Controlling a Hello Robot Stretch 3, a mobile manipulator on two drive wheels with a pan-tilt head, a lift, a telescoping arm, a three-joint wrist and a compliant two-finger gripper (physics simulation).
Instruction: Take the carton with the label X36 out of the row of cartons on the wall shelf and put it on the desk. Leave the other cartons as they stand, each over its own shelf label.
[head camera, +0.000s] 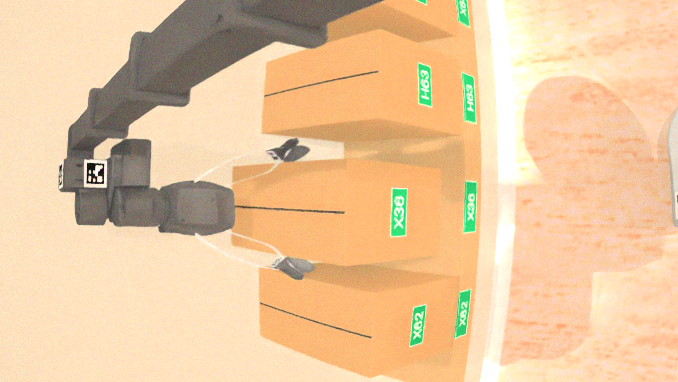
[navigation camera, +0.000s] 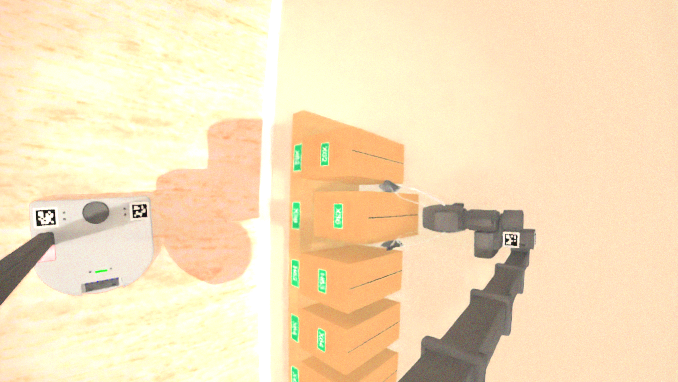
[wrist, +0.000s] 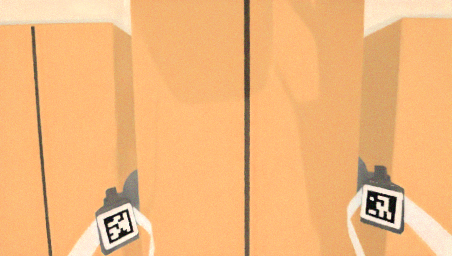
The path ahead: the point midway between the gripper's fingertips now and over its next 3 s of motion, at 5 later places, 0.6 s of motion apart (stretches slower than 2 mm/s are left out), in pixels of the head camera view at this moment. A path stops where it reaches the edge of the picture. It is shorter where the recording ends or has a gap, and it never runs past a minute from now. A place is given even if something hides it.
My gripper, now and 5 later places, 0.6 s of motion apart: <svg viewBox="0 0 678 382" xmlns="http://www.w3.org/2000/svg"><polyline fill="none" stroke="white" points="308,209 315,209 348,206 398,203 451,198 473,196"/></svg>
